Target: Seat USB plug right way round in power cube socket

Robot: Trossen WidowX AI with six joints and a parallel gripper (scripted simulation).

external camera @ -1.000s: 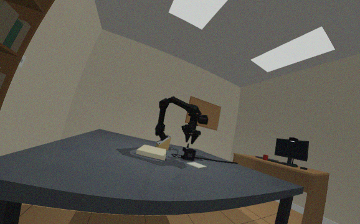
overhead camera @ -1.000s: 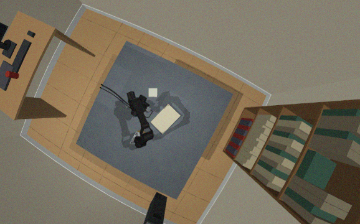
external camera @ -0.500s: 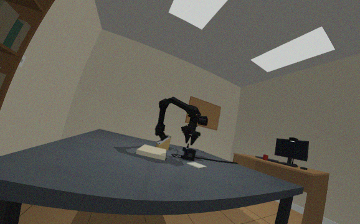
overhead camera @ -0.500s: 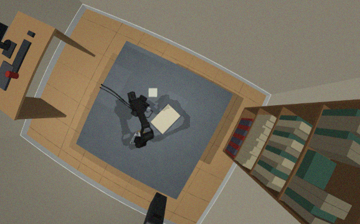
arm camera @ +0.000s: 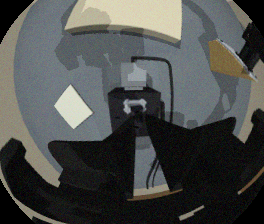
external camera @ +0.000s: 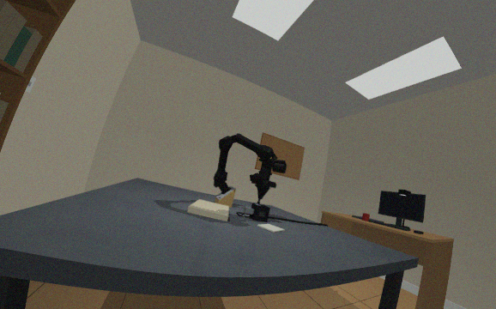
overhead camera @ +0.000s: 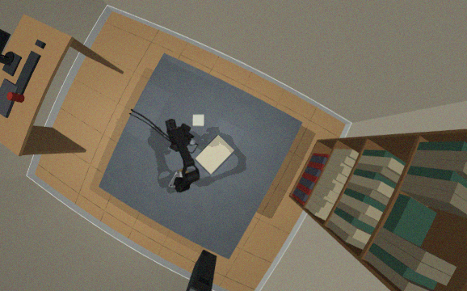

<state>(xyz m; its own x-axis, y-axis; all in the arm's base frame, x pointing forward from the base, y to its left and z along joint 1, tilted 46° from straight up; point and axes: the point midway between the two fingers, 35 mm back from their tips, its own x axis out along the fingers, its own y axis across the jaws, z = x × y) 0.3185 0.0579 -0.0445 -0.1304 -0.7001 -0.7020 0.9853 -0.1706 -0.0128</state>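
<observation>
My gripper tip is now 20 mm above the usb plug. Round my gripper tip: cream book: 240 mm to the right, 100 mm below, 30 mm behind; white card: 160 mm ahead, 100 mm below, 10 mm to the right.
</observation>
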